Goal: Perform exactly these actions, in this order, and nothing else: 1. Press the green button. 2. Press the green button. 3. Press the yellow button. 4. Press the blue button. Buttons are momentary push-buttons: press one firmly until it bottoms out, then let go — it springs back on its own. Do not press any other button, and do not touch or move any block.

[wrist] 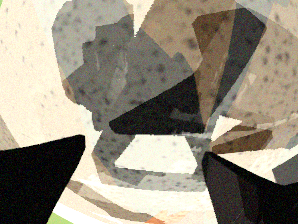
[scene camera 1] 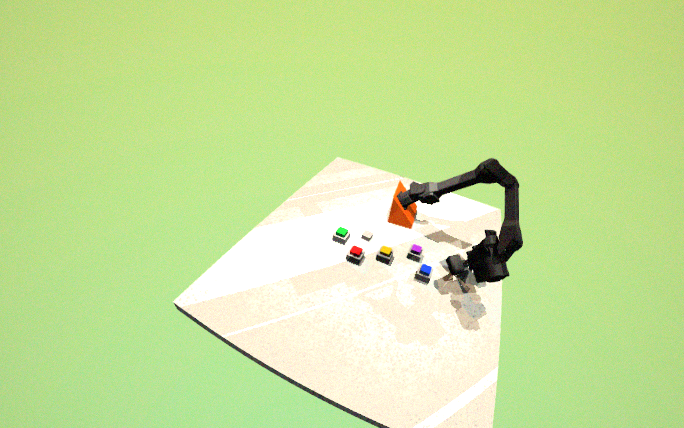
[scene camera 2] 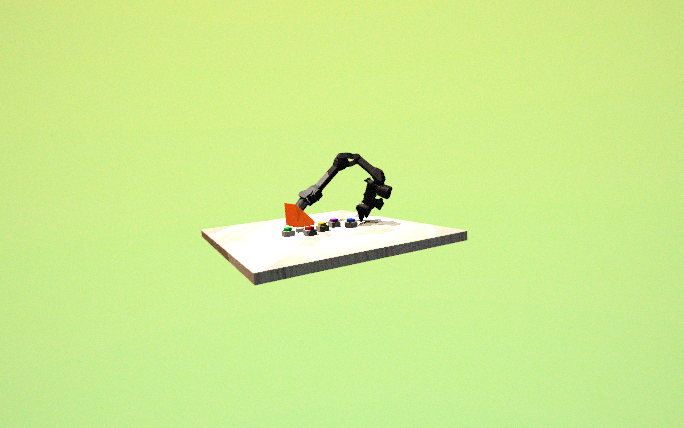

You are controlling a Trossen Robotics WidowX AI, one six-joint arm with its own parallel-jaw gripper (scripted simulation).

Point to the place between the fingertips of my gripper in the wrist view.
At 145, 151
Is my gripper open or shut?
Open.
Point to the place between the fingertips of my gripper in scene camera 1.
At 462, 269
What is my gripper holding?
Nothing.
